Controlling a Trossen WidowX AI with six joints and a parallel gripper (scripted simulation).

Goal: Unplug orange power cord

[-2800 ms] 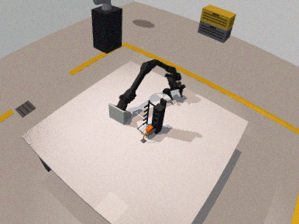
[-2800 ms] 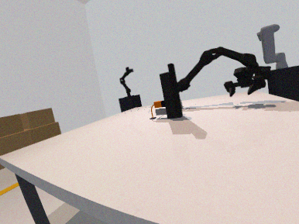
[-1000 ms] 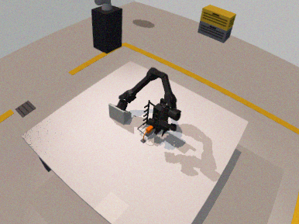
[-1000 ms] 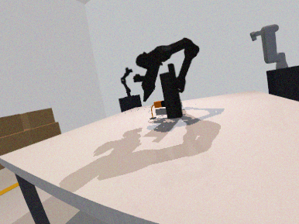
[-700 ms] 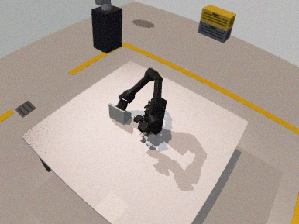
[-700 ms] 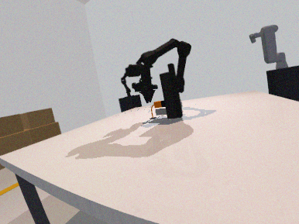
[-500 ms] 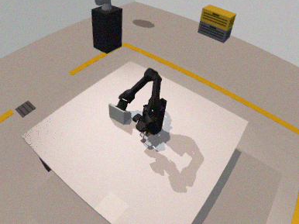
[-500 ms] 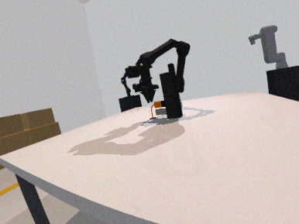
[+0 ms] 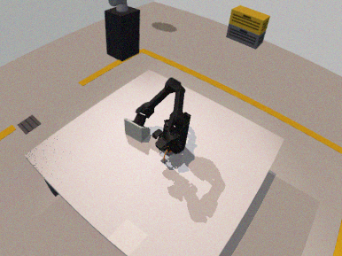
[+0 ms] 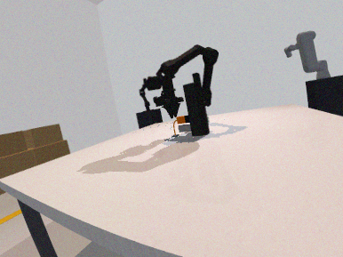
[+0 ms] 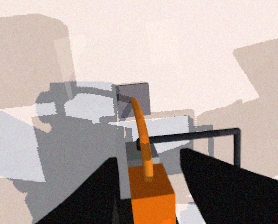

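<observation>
Now: the orange plug 6 cm to the left of my gripper tip and 1 cm below it.
</observation>
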